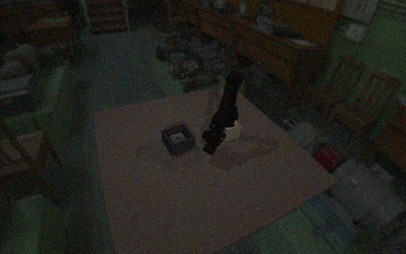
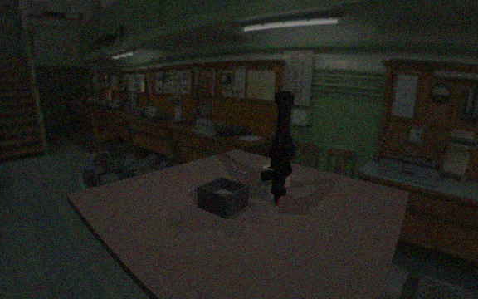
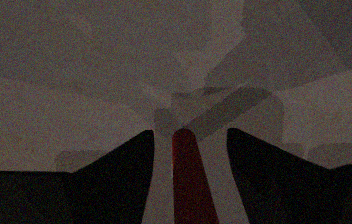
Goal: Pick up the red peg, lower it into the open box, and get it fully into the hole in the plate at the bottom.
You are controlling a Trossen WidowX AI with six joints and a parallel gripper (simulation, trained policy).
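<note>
Now: the pale plate 190 mm ahead of my gripper tip, 140 mm to the right of it and 20 mm above it. The rest, counted from my gripper tip: dark box 190 mm ahead, 140 mm to the right; red peg 10 mm to the left, 20 mm above.
</note>
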